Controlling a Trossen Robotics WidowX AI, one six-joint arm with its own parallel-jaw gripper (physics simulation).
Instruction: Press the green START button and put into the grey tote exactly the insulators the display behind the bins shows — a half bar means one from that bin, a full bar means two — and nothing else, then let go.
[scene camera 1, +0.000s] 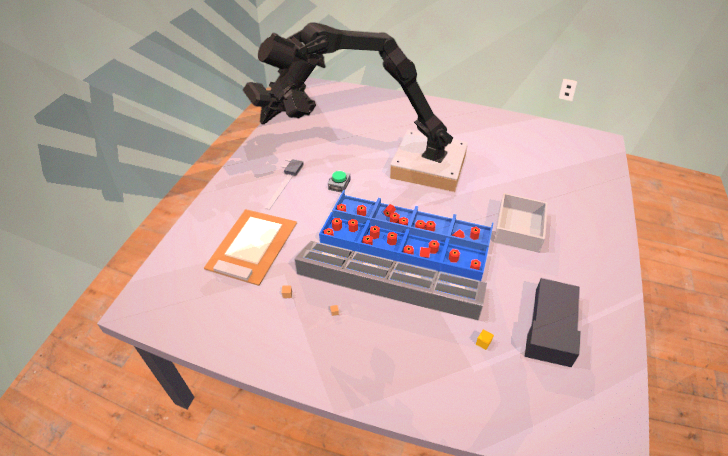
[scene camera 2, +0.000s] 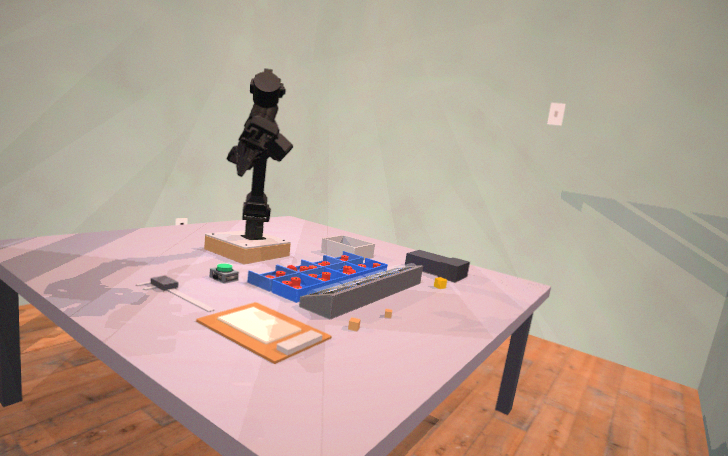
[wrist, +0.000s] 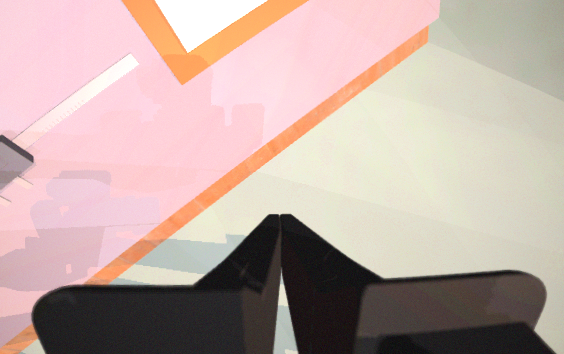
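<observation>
My gripper (scene camera 1: 263, 121) (scene camera 2: 241, 174) (wrist: 279, 225) is shut and empty, high above the table's far left side in scene camera 1. The green START button (scene camera 1: 339, 176) (scene camera 2: 224, 267) stands on a small grey base, below and apart from the gripper. Red insulators lie in the blue bins (scene camera 1: 406, 255) (scene camera 2: 286, 290), which form two rows; some are upright, some tipped. The display (scene camera 1: 386, 288) (scene camera 2: 370, 292) is a long dark grey housing along the bins, with several windows; I cannot make out its bars. The grey tote (scene camera 1: 522, 242) (scene camera 2: 348, 246) stands beside the bins' right end; no insulator shows inside.
A dark block (scene camera 1: 556, 322) (scene camera 2: 436, 264) and a yellow cube (scene camera 1: 484, 339) (scene camera 2: 440, 283) lie at the right. Two small orange cubes lie before the display. An orange board (scene camera 1: 212, 266) (scene camera 2: 209, 321) and a grey tool (scene camera 1: 293, 167) (scene camera 2: 164, 282) (wrist: 12, 161) with a pale strip lie left.
</observation>
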